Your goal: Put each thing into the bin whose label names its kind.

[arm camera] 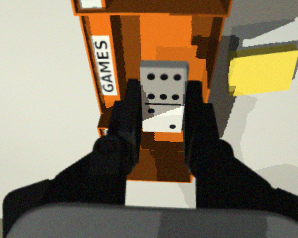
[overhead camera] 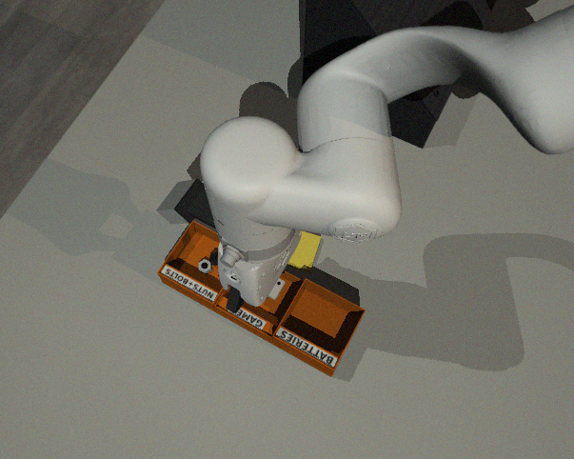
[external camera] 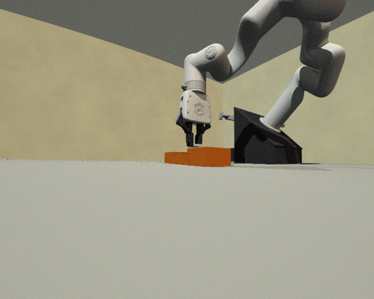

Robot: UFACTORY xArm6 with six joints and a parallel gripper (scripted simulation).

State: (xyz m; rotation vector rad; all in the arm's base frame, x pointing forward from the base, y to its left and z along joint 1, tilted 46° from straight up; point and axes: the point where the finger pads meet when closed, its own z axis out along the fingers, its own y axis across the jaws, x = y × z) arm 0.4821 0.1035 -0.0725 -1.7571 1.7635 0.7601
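My hand is 13 cm to the left of the orange battery, 9 cm past it and 7 cm above it. Also, from my hand: black hex nut: 8 cm to the right, 6 cm below, 1 cm behind; white domino: 2 cm below; yellow block: 8 cm behind, 7 cm below, 2 cm to the left.
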